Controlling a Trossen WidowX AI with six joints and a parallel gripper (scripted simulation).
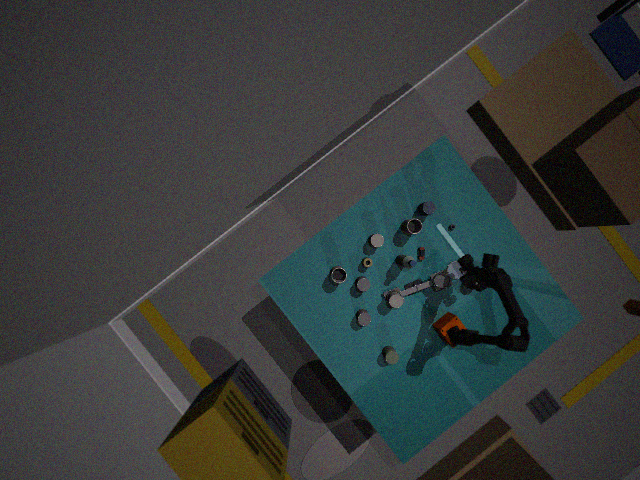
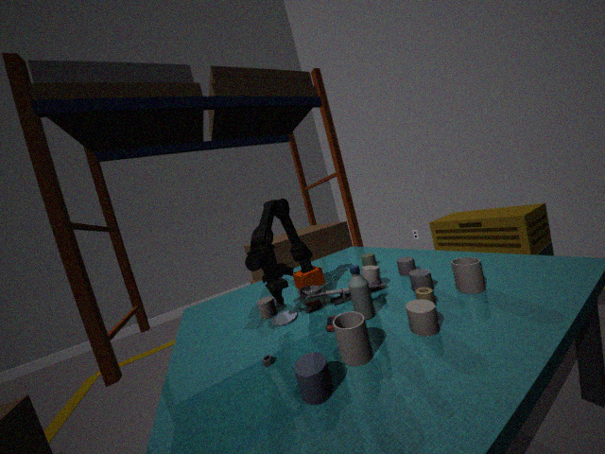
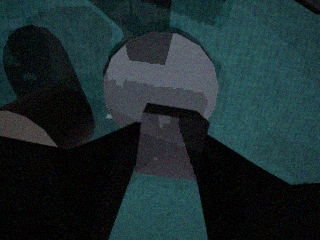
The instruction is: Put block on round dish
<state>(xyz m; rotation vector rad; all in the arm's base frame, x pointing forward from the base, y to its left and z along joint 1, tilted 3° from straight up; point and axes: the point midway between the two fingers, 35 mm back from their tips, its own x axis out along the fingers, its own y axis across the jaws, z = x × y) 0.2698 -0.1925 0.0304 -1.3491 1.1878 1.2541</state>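
My gripper tip is 10 mm past the pale round dish and 70 mm above it. Also, from my gripper tip: balance beam: 10 mm ahead, 250 mm to the left, 30 mm below; then red block: 160 mm ahead, 140 mm to the left, 60 mm below.
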